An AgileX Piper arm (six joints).
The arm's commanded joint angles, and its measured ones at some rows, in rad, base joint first. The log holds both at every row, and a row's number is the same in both.
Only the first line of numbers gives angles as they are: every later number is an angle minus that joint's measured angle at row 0.
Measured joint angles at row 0: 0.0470, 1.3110, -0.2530, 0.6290, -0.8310, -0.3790
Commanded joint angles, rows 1 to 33: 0.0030, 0.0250, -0.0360, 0.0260, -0.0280, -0.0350; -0.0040, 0.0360, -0.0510, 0.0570, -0.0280, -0.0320; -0.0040, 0.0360, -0.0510, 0.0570, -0.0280, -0.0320; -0.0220, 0.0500, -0.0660, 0.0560, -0.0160, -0.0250; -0.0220, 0.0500, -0.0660, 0.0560, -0.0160, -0.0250; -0.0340, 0.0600, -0.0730, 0.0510, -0.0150, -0.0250; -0.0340, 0.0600, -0.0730, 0.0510, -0.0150, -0.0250; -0.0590, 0.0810, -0.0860, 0.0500, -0.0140, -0.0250; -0.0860, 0.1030, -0.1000, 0.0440, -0.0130, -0.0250; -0.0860, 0.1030, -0.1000, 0.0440, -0.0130, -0.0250; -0.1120, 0.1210, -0.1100, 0.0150, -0.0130, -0.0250; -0.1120, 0.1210, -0.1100, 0.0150, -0.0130, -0.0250; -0.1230, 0.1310, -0.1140, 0.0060, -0.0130, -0.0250; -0.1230, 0.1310, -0.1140, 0.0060, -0.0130, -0.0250; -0.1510, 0.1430, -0.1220, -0.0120, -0.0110, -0.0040; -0.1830, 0.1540, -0.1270, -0.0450, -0.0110, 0.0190; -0.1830, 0.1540, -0.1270, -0.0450, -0.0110, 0.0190; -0.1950, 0.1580, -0.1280, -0.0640, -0.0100, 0.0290; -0.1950, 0.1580, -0.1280, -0.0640, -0.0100, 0.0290; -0.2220, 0.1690, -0.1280, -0.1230, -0.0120, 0.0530; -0.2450, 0.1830, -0.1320, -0.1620, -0.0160, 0.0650; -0.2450, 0.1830, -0.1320, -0.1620, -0.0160, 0.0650; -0.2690, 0.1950, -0.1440, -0.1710, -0.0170, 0.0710; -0.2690, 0.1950, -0.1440, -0.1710, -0.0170, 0.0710; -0.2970, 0.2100, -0.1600, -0.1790, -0.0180, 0.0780; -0.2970, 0.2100, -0.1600, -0.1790, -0.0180, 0.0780; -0.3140, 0.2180, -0.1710, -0.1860, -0.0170, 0.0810; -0.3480, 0.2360, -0.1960, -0.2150, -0.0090, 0.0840; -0.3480, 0.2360, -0.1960, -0.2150, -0.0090, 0.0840; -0.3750, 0.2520, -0.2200, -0.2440, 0.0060, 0.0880; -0.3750, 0.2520, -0.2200, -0.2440, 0.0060, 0.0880; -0.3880, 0.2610, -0.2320, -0.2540, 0.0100, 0.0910; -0.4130, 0.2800, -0.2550, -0.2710, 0.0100, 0.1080
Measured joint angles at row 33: -0.3800, 0.2630, -0.2220, -0.2330, 0.0020, 0.0910
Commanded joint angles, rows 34 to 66: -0.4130, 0.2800, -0.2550, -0.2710, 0.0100, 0.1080; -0.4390, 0.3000, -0.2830, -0.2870, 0.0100, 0.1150; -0.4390, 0.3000, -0.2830, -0.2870, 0.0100, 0.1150; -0.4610, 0.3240, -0.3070, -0.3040, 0.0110, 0.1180; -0.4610, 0.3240, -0.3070, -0.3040, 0.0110, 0.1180; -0.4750, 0.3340, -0.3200, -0.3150, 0.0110, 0.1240; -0.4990, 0.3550, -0.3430, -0.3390, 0.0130, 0.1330; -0.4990, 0.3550, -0.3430, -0.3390, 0.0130, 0.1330; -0.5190, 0.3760, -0.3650, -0.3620, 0.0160, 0.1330; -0.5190, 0.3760, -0.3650, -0.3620, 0.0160, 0.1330; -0.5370, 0.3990, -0.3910, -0.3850, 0.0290, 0.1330; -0.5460, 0.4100, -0.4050, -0.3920, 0.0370, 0.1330; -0.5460, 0.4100, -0.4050, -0.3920, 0.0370, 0.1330; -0.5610, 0.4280, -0.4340, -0.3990, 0.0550, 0.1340; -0.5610, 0.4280, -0.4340, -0.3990, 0.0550, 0.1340; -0.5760, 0.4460, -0.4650, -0.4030, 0.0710, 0.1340; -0.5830, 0.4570, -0.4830, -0.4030, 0.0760, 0.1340; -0.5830, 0.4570, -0.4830, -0.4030, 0.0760, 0.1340; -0.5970, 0.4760, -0.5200, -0.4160, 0.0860, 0.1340; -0.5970, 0.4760, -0.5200, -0.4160, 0.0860, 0.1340; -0.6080, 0.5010, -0.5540, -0.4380, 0.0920, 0.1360; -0.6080, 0.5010, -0.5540, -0.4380, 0.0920, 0.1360; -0.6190, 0.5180, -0.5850, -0.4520, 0.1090, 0.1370; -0.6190, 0.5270, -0.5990, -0.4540, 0.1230, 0.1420; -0.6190, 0.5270, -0.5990, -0.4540, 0.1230, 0.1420; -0.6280, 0.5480, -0.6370, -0.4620, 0.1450, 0.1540; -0.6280, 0.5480, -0.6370, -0.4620, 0.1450, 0.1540; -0.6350, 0.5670, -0.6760, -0.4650, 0.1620, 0.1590; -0.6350, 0.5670, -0.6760, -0.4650, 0.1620, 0.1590; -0.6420, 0.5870, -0.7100, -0.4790, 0.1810, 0.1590; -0.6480, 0.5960, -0.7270, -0.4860, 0.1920, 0.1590; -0.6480, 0.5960, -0.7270, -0.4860, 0.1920, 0.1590; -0.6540, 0.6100, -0.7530, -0.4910, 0.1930, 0.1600
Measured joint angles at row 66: -0.6390, 0.5940, -0.7100, -0.4730, 0.1800, 0.1560
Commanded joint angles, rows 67 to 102: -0.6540, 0.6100, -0.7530, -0.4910, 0.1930, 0.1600; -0.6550, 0.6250, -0.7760, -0.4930, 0.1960, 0.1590; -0.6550, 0.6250, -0.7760, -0.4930, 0.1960, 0.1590; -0.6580, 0.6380, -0.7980, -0.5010, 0.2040, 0.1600; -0.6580, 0.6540, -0.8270, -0.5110, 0.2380, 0.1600; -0.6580, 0.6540, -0.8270, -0.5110, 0.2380, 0.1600; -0.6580, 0.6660, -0.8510, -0.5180, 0.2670, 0.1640; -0.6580, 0.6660, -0.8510, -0.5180, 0.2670, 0.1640; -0.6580, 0.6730, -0.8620, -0.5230, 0.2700, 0.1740; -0.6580, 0.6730, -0.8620, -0.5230, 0.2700, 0.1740; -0.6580, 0.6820, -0.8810, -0.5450, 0.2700, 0.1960; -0.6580, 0.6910, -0.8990, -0.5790, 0.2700, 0.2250; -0.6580, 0.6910, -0.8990, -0.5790, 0.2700, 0.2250; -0.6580, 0.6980, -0.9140, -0.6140, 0.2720, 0.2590; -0.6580, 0.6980, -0.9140, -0.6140, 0.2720, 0.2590; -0.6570, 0.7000, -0.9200, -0.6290, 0.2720, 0.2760; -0.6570, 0.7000, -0.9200, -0.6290, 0.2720, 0.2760; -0.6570, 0.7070, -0.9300, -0.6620, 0.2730, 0.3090; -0.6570, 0.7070, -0.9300, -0.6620, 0.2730, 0.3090; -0.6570, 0.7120, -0.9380, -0.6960, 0.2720, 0.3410; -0.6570, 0.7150, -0.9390, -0.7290, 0.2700, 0.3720; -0.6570, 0.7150, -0.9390, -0.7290, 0.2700, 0.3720; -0.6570, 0.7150, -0.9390, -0.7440, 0.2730, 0.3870; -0.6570, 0.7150, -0.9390, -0.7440, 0.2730, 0.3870; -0.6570, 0.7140, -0.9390, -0.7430, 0.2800, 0.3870; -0.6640, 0.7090, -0.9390, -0.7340, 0.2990, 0.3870; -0.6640, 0.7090, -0.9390, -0.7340, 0.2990, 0.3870; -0.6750, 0.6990, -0.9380, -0.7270, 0.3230, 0.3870; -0.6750, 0.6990, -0.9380, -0.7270, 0.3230, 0.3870; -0.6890, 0.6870, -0.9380, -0.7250, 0.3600, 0.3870; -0.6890, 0.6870, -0.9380, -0.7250, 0.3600, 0.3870; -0.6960, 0.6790, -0.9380, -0.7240, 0.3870, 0.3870; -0.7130, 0.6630, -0.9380, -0.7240, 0.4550, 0.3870; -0.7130, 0.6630, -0.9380, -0.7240, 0.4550, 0.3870; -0.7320, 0.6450, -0.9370, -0.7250, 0.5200, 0.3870; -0.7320, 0.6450, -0.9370, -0.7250, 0.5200, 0.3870
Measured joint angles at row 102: -0.7150, 0.6790, -0.9250, -0.6980, 0.4430, 0.3870
